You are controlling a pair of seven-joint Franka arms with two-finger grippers.
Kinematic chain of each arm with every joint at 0, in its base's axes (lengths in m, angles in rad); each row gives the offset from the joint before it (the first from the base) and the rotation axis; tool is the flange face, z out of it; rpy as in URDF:
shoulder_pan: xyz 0 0 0.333 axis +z
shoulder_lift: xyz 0 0 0 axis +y
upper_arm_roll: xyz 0 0 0.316 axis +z
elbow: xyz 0.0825 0 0 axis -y
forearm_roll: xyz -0.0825 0 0.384 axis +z
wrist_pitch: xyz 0 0 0 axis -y
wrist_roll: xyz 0.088 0 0 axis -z
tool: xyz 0 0 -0.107 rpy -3.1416 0 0
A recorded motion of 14 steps. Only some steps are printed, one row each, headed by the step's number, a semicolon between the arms.
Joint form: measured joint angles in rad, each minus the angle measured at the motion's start. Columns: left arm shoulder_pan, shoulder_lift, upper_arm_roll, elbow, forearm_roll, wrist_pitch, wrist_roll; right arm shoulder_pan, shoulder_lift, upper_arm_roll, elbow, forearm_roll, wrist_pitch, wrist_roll.
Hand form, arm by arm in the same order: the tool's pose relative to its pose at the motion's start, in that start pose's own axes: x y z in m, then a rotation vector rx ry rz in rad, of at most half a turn. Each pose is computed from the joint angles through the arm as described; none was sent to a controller.
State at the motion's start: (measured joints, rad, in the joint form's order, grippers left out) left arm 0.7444 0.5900 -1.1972 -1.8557 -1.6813 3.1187 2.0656; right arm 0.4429 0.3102 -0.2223 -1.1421 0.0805 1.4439 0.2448
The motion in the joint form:
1: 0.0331 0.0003 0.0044 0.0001 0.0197 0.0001 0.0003; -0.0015 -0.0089 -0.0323 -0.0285 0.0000 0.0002 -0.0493
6: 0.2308 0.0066 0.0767 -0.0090 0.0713 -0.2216 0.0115; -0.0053 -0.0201 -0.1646 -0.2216 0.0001 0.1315 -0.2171
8: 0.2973 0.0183 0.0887 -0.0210 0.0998 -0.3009 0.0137; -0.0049 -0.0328 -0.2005 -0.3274 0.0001 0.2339 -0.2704
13: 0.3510 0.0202 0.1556 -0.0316 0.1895 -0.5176 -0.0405; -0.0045 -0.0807 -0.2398 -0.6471 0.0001 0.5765 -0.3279
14: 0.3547 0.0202 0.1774 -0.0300 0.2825 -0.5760 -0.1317; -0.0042 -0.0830 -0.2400 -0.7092 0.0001 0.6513 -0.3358
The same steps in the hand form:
1: 0.0003 -0.0217 -0.0101 0.0331 0.0047 0.0047; 0.0025 0.0191 0.0062 -0.0105 -0.0152 -0.0147
6: -0.0176 -0.1432 -0.0698 0.0719 0.1101 -0.0322; 0.0230 0.0995 0.0706 -0.0422 -0.0521 -0.0353
8: -0.0295 -0.1735 -0.0898 0.0618 0.1416 -0.0397; 0.0262 0.1257 0.1018 -0.0447 -0.0407 -0.0457
13: -0.0451 -0.2072 -0.1106 -0.0431 0.1922 -0.0433; 0.0138 0.1685 0.1931 -0.0416 0.0296 -0.0410
14: -0.0474 -0.2134 -0.1140 -0.0953 0.1654 -0.0578; 0.0091 0.1717 0.2141 -0.0440 0.0444 -0.0448

